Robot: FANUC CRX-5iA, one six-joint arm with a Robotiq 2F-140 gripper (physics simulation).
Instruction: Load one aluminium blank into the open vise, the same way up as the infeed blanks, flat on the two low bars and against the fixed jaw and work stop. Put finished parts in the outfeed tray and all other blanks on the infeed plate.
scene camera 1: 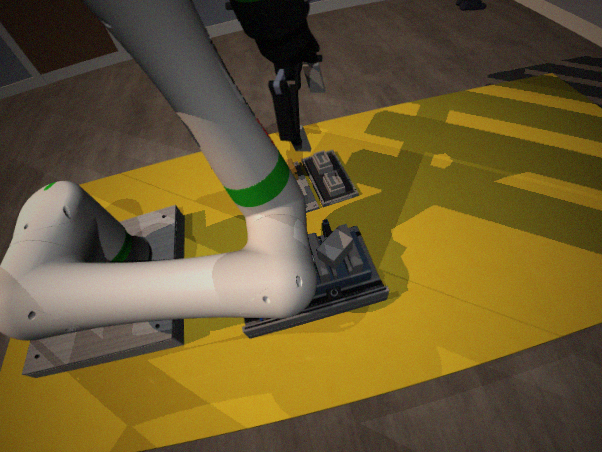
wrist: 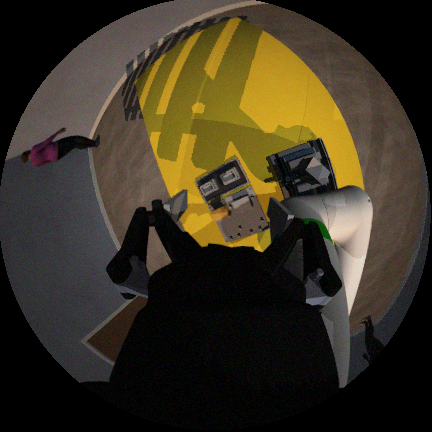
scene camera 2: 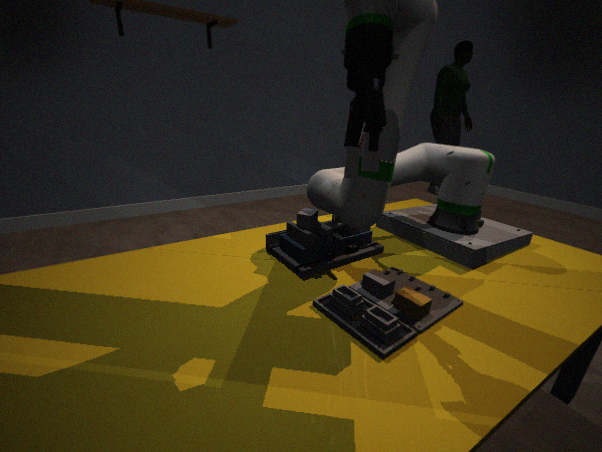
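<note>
My gripper (scene camera 1: 308, 111) (scene camera 2: 362, 151) (wrist: 227, 201) is open and empty, high above the infeed plate (scene camera 2: 442, 302) (wrist: 244, 226). A grey aluminium blank (scene camera 2: 378, 284) (wrist: 243, 201) and an orange-looking block (scene camera 2: 412, 303) (wrist: 219, 213) sit on that plate. Beside it, the dark outfeed tray (scene camera 1: 341, 199) (scene camera 2: 348, 330) (wrist: 216, 168) holds two hollowed parts, one (scene camera 1: 321, 161) (scene camera 2: 381, 319) (wrist: 208, 187) and another (scene camera 1: 333, 182) (scene camera 2: 347, 296) (wrist: 230, 175). A grey block (scene camera 1: 336, 245) (scene camera 2: 307, 219) (wrist: 318, 171) sits skewed and seemingly tilted high on the vise (scene camera 1: 350, 282) (scene camera 2: 300, 252). The low bars are not visible.
My white arm (scene camera 1: 265, 280) (scene camera 2: 362, 205) (wrist: 335, 200) bends low beside the vise and hides part of it in scene camera 1. The grey robot base plate (scene camera 1: 165, 330) (scene camera 2: 500, 240) is at the table's other end. A person (scene camera 2: 452, 95) stands behind the arm; another (wrist: 50, 150) shows in the wrist view.
</note>
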